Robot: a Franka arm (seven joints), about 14 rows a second.
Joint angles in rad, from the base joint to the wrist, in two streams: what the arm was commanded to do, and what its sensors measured. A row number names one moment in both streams.
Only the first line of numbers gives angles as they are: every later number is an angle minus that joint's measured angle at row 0.
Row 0, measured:
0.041 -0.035 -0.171 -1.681 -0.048 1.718 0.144
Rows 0 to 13, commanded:
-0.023 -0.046 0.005 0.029 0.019 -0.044 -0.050
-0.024 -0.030 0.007 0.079 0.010 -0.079 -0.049
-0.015 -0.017 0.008 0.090 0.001 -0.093 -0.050
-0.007 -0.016 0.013 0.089 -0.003 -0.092 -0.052
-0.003 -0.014 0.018 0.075 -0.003 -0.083 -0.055
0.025 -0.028 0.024 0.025 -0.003 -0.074 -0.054
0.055 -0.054 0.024 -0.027 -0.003 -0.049 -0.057
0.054 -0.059 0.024 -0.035 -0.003 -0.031 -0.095
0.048 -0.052 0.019 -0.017 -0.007 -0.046 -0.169
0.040 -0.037 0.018 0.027 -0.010 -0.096 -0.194
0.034 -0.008 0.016 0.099 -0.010 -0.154 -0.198
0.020 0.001 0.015 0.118 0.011 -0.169 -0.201
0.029 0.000 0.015 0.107 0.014 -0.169 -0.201
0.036 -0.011 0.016 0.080 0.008 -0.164 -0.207
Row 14, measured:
0.038 -0.028 0.011 0.072 -0.004 -0.148 -0.177
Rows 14 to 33, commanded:
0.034 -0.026 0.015 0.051 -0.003 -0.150 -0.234
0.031 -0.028 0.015 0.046 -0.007 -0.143 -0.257
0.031 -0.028 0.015 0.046 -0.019 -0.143 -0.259
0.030 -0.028 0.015 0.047 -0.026 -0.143 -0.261
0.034 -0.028 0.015 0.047 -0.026 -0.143 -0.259
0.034 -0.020 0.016 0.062 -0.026 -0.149 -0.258
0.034 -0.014 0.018 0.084 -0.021 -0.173 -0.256
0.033 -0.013 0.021 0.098 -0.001 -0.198 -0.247
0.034 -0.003 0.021 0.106 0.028 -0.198 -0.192
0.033 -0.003 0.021 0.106 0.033 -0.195 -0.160
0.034 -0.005 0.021 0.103 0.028 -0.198 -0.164
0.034 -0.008 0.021 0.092 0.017 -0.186 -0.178
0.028 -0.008 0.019 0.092 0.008 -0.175 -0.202
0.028 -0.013 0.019 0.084 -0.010 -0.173 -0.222
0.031 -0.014 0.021 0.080 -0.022 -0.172 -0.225
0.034 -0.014 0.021 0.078 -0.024 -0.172 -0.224
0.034 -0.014 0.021 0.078 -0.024 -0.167 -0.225
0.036 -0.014 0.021 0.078 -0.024 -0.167 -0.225
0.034 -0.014 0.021 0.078 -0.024 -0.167 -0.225
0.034 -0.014 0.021 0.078 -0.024 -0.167 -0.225
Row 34, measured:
0.043 -0.018 0.015 0.077 -0.015 -0.175 -0.198
